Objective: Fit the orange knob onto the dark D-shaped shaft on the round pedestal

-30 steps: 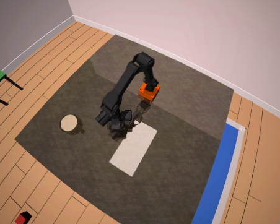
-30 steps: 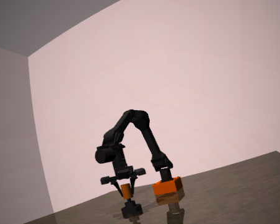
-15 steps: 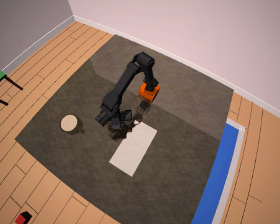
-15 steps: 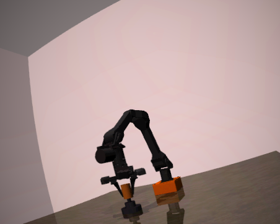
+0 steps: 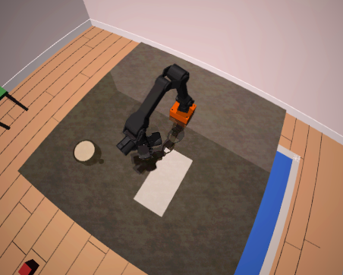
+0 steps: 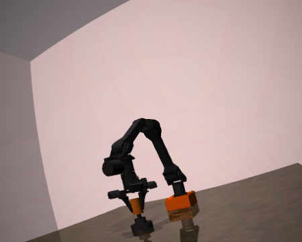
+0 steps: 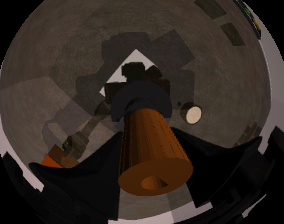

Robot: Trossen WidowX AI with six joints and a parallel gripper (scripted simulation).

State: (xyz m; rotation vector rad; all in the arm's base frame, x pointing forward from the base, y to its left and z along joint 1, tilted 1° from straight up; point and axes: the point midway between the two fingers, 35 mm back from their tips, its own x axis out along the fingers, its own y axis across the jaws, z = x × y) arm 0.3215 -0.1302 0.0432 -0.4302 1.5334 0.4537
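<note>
My gripper tip is 20 mm below the orange knob. Also, from my gripper tip: dark round pedestal 40 mm below.
</note>
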